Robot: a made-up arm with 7 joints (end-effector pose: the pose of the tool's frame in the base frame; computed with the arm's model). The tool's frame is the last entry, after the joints. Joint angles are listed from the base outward.
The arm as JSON. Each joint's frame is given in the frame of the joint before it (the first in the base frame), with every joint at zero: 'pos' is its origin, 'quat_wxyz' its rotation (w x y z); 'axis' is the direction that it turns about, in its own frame. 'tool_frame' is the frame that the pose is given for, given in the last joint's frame.
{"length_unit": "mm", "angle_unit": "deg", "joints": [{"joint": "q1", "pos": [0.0, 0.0, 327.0], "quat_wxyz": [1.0, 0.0, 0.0, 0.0], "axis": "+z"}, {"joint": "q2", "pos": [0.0, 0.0, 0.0], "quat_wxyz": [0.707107, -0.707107, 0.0, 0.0], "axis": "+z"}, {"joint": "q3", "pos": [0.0, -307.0, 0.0], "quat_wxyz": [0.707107, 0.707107, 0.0, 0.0], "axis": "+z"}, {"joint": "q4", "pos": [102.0, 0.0, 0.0], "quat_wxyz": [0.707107, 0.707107, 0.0, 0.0], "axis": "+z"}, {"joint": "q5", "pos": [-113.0, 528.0, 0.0], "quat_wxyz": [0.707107, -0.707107, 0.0, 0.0], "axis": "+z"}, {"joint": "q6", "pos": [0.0, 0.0, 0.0], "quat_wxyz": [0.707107, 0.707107, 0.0, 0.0], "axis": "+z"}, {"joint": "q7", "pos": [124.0, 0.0, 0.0], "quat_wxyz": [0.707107, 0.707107, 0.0, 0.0], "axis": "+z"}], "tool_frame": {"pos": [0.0, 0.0, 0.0], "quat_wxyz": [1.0, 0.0, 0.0, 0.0]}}
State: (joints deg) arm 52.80 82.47 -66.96 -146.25 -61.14 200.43 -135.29
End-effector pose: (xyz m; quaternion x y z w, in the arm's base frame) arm 0.3655 -0.2317 0.0353 0.2358 -0.8700 0.4208 0.1021
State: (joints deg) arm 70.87 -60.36 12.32 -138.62 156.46 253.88 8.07
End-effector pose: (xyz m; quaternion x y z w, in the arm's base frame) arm -0.0210 0.1807 0.7243 -0.5505 0.7480 -0.0598 0.3659
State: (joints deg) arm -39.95 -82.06 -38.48 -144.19 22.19 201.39 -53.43
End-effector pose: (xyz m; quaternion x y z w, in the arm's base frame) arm -0.2365 -0.3032 0.7426 0.3192 -0.4021 0.7208 0.4656
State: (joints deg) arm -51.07 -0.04 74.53 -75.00 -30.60 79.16 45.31
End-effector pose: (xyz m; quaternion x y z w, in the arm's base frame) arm 0.6517 0.2703 0.8921 0.9352 -0.2406 0.1744 0.1927
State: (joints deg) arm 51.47 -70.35 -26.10 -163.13 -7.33 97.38 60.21
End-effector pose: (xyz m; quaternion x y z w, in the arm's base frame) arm 0.3826 0.1909 0.5844 -0.9765 0.1536 0.1018 0.1118
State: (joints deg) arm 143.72 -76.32 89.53 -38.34 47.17 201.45 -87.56
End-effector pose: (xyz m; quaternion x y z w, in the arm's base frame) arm 0.4652 -0.6523 0.6015 0.4331 0.2758 -0.0647 0.8557
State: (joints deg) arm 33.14 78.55 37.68 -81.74 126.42 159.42 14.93
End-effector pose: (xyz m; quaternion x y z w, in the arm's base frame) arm 0.2711 0.5714 -0.1560 -0.4989 0.6930 0.4397 0.2784
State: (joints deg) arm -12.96 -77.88 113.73 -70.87 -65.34 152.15 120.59
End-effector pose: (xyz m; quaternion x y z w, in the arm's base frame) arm -0.5718 0.6574 0.1366 -0.4440 -0.5279 -0.6091 0.3913
